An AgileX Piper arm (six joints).
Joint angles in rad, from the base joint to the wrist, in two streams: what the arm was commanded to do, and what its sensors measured. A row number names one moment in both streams.
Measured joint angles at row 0:
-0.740, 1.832, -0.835, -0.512, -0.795, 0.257
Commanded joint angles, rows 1 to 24:
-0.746, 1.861, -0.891, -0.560, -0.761, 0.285
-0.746, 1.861, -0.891, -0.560, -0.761, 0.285
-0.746, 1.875, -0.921, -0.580, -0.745, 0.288
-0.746, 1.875, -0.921, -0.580, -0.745, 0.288
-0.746, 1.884, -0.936, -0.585, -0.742, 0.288
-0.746, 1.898, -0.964, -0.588, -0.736, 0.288
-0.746, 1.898, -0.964, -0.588, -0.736, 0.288
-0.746, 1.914, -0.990, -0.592, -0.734, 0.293
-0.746, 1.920, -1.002, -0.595, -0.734, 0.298
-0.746, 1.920, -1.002, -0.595, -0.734, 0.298
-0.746, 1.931, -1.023, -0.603, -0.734, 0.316
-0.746, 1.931, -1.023, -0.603, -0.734, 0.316
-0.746, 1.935, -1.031, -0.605, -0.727, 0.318
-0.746, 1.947, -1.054, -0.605, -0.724, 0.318
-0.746, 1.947, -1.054, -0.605, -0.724, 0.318
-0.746, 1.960, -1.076, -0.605, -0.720, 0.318
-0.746, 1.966, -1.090, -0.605, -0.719, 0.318
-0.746, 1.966, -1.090, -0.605, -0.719, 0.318
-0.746, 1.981, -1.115, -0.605, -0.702, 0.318
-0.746, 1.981, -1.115, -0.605, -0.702, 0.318
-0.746, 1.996, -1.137, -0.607, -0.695, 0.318
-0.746, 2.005, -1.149, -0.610, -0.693, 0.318
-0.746, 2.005, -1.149, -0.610, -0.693, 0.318
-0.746, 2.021, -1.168, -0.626, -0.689, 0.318
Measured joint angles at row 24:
-0.767, 1.998, -1.123, -0.577, -0.628, 0.316
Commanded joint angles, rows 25 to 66:
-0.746, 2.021, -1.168, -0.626, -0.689, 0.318
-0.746, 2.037, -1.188, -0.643, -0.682, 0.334
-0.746, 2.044, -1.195, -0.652, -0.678, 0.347
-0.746, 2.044, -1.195, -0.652, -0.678, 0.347
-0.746, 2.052, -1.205, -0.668, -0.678, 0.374
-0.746, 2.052, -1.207, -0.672, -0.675, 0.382
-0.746, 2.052, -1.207, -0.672, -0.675, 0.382
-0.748, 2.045, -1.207, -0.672, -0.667, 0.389
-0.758, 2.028, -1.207, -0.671, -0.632, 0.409
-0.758, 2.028, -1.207, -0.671, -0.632, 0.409
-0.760, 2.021, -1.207, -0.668, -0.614, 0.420
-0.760, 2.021, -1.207, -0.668, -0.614, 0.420
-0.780, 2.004, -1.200, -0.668, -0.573, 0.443
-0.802, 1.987, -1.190, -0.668, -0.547, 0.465
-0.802, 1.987, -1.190, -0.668, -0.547, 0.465
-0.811, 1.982, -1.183, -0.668, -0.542, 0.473
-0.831, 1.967, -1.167, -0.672, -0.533, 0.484
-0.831, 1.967, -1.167, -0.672, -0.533, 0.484
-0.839, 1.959, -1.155, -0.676, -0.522, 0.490
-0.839, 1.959, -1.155, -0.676, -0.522, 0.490
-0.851, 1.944, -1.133, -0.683, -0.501, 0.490
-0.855, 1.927, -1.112, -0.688, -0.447, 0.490
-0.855, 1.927, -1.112, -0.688, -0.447, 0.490
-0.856, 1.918, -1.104, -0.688, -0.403, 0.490
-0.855, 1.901, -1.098, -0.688, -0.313, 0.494
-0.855, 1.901, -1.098, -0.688, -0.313, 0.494
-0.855, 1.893, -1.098, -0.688, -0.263, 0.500
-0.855, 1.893, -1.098, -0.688, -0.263, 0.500
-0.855, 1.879, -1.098, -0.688, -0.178, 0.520
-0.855, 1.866, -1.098, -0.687, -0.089, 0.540
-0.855, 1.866, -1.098, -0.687, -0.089, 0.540
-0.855, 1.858, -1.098, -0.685, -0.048, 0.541
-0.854, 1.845, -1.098, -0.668, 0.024, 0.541
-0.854, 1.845, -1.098, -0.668, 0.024, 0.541
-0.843, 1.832, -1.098, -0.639, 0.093, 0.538
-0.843, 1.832, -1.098, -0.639, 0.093, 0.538
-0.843, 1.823, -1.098, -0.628, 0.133, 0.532
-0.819, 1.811, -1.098, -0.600, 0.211, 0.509
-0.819, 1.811, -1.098, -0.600, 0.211, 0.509
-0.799, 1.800, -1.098, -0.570, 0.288, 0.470
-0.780, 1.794, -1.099, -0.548, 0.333, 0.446
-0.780, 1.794, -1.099, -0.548, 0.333, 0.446
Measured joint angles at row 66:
-0.812, 1.818, -1.098, -0.596, 0.223, 0.501
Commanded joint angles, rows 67 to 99:
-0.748, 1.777, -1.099, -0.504, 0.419, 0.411
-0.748, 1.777, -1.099, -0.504, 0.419, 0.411
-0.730, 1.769, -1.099, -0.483, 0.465, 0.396
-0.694, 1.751, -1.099, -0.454, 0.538, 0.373
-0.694, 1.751, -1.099, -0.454, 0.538, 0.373
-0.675, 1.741, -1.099, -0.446, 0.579, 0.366
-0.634, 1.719, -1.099, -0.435, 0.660, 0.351
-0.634, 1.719, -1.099, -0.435, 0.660, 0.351
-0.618, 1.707, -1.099, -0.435, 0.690, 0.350
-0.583, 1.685, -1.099, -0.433, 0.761, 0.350
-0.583, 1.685, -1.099, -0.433, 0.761, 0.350
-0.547, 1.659, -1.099, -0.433, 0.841, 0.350
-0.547, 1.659, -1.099, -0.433, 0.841, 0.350
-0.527, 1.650, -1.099, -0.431, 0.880, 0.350
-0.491, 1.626, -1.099, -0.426, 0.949, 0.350
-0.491, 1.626, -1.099, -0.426, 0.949, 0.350
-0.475, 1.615, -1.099, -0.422, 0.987, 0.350
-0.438, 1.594, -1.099, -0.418, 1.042, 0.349
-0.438, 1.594, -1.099, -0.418, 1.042, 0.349
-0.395, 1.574, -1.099, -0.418, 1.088, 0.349
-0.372, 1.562, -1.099, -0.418, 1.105, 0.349
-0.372, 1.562, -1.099, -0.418, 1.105, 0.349
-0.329, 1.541, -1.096, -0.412, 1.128, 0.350
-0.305, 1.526, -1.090, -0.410, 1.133, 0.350
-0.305, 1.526, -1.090, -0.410, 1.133, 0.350
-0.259, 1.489, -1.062, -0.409, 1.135, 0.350
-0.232, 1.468, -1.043, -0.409, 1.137, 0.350
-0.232, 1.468, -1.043, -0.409, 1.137, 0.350
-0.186, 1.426, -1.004, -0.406, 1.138, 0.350
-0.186, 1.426, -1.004, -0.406, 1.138, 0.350
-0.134, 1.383, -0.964, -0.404, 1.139, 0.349
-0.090, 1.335, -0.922, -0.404, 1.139, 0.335
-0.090, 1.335, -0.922, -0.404, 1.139, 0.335
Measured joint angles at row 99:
-0.138, 1.392, -0.970, -0.400, 1.133, 0.351
